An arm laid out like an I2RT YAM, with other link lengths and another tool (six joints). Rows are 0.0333 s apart.
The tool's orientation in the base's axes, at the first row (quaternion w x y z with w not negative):
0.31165, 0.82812, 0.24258, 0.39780
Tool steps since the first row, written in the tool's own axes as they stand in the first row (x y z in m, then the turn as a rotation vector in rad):
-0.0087, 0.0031, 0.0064, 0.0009, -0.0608, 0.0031
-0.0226, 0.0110, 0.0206, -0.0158, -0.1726, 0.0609
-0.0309, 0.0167, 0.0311, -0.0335, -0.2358, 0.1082
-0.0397, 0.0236, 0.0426, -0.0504, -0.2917, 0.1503
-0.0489, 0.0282, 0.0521, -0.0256, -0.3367, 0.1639
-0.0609, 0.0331, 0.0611, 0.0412, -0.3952, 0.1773
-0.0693, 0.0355, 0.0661, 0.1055, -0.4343, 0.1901
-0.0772, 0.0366, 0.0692, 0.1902, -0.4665, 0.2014
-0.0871, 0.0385, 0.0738, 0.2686, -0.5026, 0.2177
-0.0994, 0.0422, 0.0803, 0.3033, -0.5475, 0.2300
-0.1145, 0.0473, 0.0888, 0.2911, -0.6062, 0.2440
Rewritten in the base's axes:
0.0007, -0.0099, -0.0053, -0.0063, 0.0414, -0.0442
0.0056, -0.0289, -0.0138, 0.0138, 0.0888, -0.1602
0.0103, -0.0416, -0.0191, 0.0324, 0.1055, -0.2372
0.0157, -0.0558, -0.0243, 0.0484, 0.1194, -0.3060
0.0189, -0.0680, -0.0303, 0.0665, 0.1621, -0.3320
0.0201, -0.0821, -0.0373, 0.1061, 0.2414, -0.3461
0.0198, -0.0908, -0.0423, 0.1469, 0.3059, -0.3474
0.0180, -0.0977, -0.0471, 0.1990, 0.3795, -0.3328
0.0164, -0.1069, -0.0530, 0.2510, 0.4500, -0.3266
0.0153, -0.1196, -0.0598, 0.2737, 0.4994, -0.3468
0.0144, -0.1356, -0.0680, 0.2691, 0.5274, -0.4015

